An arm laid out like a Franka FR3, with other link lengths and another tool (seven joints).
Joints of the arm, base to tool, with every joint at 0 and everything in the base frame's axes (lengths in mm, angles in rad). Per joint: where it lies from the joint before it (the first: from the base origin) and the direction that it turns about. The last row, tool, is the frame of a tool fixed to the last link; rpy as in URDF.
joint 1: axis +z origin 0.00 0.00 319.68
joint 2: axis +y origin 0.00 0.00 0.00
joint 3: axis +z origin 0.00 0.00 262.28
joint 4: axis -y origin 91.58 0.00 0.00
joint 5: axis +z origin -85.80 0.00 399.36
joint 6: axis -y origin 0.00 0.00 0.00
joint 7: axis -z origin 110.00 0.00 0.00
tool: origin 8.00 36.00 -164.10 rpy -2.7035 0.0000 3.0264
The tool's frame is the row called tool.
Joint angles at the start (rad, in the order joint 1, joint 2, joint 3, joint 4, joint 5, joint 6, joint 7): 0.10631 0.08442 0.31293 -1.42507 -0.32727 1.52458 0.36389
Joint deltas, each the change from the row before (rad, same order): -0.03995 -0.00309 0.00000 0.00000 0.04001 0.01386 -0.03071; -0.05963 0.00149 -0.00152 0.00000 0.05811 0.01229 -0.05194; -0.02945 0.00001 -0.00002 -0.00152 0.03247 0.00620 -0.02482; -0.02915 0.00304 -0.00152 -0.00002 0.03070 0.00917 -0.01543; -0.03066 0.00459 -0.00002 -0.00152 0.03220 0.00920 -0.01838; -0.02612 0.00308 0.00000 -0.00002 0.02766 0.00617 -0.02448; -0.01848 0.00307 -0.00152 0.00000 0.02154 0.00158 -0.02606; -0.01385 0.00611 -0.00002 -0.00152 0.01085 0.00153 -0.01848
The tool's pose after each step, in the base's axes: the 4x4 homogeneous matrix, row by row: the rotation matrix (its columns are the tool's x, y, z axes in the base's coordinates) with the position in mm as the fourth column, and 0 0 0 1 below. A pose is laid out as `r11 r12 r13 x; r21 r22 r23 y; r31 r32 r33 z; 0 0 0 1`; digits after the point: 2 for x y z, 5 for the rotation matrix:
-0.98702 0.14324 0.07263 602.60; 0.06801 0.78249 -0.61894 215.11; -0.14548 -0.60596 -0.78208 525.11; 0 0 0 1
-0.98946 0.13435 0.05401 611.78; 0.07881 0.81259 -0.57748 188.65; -0.12148 -0.56714 -0.81461 525.06; 0 0 0 1
-0.99039 0.13065 0.04537 615.46; 0.08400 0.82886 -0.55311 176.41; -0.10987 -0.54398 -0.83187 524.99; 0 0 0 1
-0.98977 0.13830 0.03500 620.68; 0.09918 0.84340 -0.52805 163.11; -0.10255 -0.51918 -0.84849 524.47; 0 0 0 1
-0.98944 0.14288 0.02439 625.73; 0.11156 0.85812 -0.50118 149.76; -0.09254 -0.49317 -0.86500 522.44; 0 0 0 1
-0.98989 0.14033 0.02040 629.17; 0.11362 0.87098 -0.47800 138.25; -0.08485 -0.47085 -0.87812 521.80; 0 0 0 1
-0.99125 0.13083 0.01765 631.08; 0.10809 0.88106 -0.46048 129.35; -0.07580 -0.45454 -0.88749 520.53; 0 0 0 1
-0.99241 0.12238 0.01237 633.20; 0.10367 0.88634 -0.45129 122.37; -0.06619 -0.44658 -0.89229 516.43; 0 0 0 1

